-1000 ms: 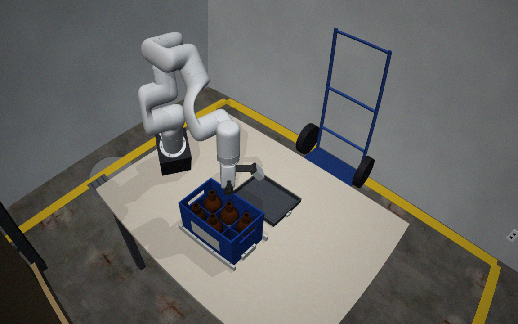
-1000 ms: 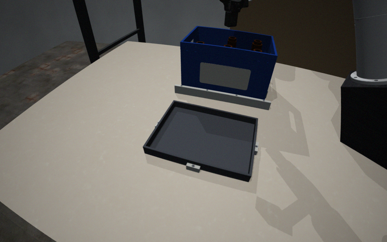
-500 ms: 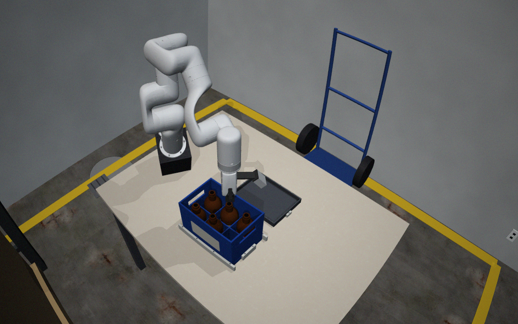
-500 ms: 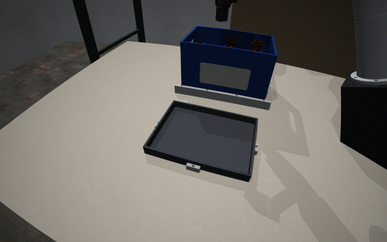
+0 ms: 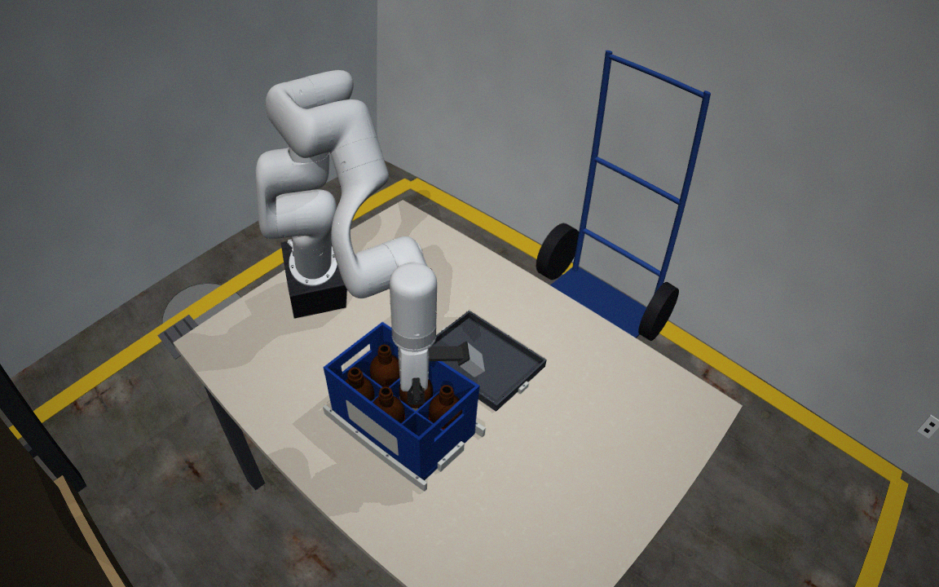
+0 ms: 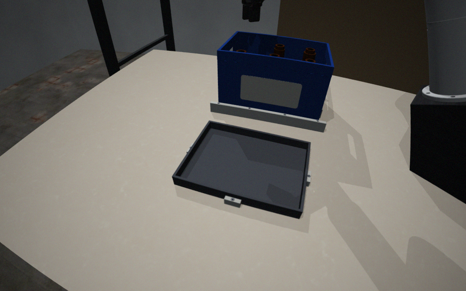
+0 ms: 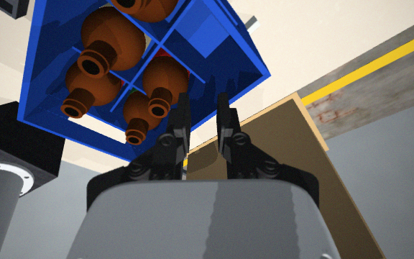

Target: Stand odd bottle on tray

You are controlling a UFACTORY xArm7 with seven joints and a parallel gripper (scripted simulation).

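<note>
Now: the crate 160 mm below my hand, 80 mm behind it and 50 mm to the left of it. From my hand the other things lie so: dark grey tray 320 mm to the left, 230 mm below, 50 mm behind; then glass bottle 170 mm behind, 160 mm below, 10 mm to the left.
</note>
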